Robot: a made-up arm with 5 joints. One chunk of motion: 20 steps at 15 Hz.
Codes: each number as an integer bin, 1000 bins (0 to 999) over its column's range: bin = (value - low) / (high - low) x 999, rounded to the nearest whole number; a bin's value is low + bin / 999 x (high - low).
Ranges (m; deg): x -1.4..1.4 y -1.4..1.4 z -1.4..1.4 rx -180..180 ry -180..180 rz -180..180
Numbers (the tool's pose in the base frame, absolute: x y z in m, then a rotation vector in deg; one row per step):
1: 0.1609 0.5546 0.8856 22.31 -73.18 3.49
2: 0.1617 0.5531 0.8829 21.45 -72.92 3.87
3: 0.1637 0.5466 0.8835 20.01 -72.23 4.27
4: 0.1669 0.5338 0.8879 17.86 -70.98 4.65
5: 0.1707 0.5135 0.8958 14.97 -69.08 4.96
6: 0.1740 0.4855 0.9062 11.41 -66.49 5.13
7: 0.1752 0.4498 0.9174 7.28 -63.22 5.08
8: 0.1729 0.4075 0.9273 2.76 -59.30 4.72
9: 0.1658 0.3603 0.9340 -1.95 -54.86 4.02
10: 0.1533 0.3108 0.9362 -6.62 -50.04 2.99
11: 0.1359 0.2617 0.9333 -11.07 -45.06 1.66
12: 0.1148 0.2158 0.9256 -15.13 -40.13 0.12
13: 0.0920 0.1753 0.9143 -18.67 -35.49 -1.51
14: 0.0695 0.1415 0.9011 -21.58 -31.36 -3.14
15: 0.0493 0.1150 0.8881 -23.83 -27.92 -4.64
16: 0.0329 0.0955 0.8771 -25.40 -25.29 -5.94
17: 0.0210 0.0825 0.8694 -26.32 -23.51 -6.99
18: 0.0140 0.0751 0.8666 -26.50 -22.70 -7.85
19: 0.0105 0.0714 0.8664 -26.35 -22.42 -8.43
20: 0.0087 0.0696 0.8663 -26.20 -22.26 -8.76
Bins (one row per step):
1: 557 697 815 561 296 509
2: 557 697 815 559 297 510
3: 558 695 815 555 299 511
4: 559 690 816 549 303 512
5: 560 683 819 541 308 513
6: 562 673 823 531 315 514
7: 562 660 827 520 324 514
8: 561 645 830 507 335 513
9: 559 628 833 494 347 511
10: 554 610 834 481 361 508
11: 548 593 832 469 374 504
12: 540 576 830 458 388 500
13: 532 562 826 448 401 495
14: 524 550 821 440 412 491
15: 517 541 816 433 422 487
16: 511 534 812 429 429 483
17: 507 529 810 426 434 480
18: 504 526 809 426 437 478
19: 503 525 809 426 437 476
20: 503 524 809 427 438 475

